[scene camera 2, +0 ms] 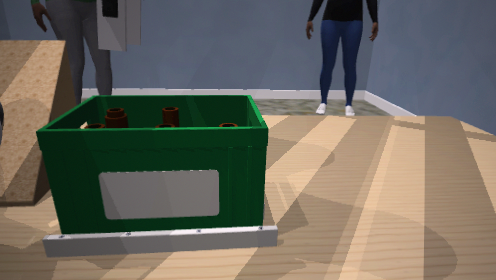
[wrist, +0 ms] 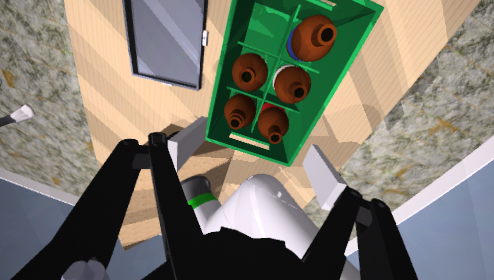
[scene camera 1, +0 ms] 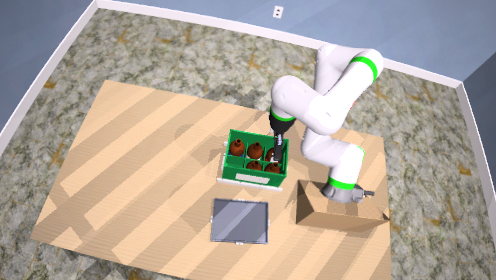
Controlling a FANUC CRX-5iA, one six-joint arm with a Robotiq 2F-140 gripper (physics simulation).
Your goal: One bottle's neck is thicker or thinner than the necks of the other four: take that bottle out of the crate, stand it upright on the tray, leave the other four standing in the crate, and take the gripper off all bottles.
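Frame: origin at the arm's base, x ahead, y left, z up, level; metres.
Where they show: gripper, fingertip midpoint: [scene camera 2: 123, 46] [wrist: 257, 141] [scene camera 1: 273, 146]; arm's base at its link origin: [wrist: 187, 192] [scene camera 1: 336, 195].
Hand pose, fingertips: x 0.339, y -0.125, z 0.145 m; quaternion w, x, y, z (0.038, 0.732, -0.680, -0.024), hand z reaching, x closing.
Note:
Things, the pixels of their top centre, and the offset from my fingertips.
- green crate at its top centre: [scene camera 2: 166, 109] [wrist: 273, 87] [scene camera 1: 257, 152] 0.053 m ahead, 0.006 m right, 0.088 m down
- grey tray at its top centre: [wrist: 162, 28] [scene camera 1: 240, 220] 0.080 m ahead, 0.270 m left, 0.237 m down
A green crate [scene camera 1: 255, 178] [scene camera 2: 160, 155] [wrist: 330, 107] holds five upright brown bottles; one tray-side compartment is empty. The tray-side bottle nearest the robot base [scene camera 1: 273, 168] [scene camera 2: 116, 120] [wrist: 239, 111] has a stepped neck that looks thicker. Its tray-side neighbour [scene camera 1: 254, 165] [scene camera 2: 170, 117] [wrist: 249, 71] has a straight neck. The other three stand in the far row, including one with a blue label [scene camera 1: 237, 148] [wrist: 314, 39]. The grey tray [scene camera 1: 212, 222] [wrist: 129, 47] is empty. My gripper [scene camera 1: 278, 156] [scene camera 2: 125, 32] [wrist: 257, 141] is open and empty, above the crate's robot-side end.
The robot stands on a wooden block [scene camera 1: 327, 217] [scene camera 2: 30, 125] at the table's right, in scene camera 1. White rails [scene camera 1: 250, 184] [scene camera 2: 160, 241] run along the crate's base. Two people stand behind the table in scene camera 2, one in blue trousers [scene camera 2: 341, 55].

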